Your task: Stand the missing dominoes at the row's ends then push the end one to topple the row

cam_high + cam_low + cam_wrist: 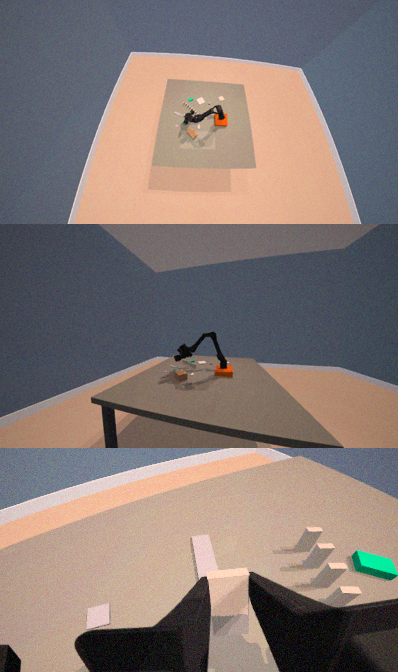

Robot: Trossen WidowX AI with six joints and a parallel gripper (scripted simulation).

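My gripper tip is 7 cm to the right of the teal block and 12 cm above it. Round my gripper tip: tan box 9 cm behind, 23 cm to the left, 9 cm below; green block 10 cm behind, 29 cm to the right, 12 cm below; pale flat bar 9 cm ahead, 7 cm to the right, 12 cm below.
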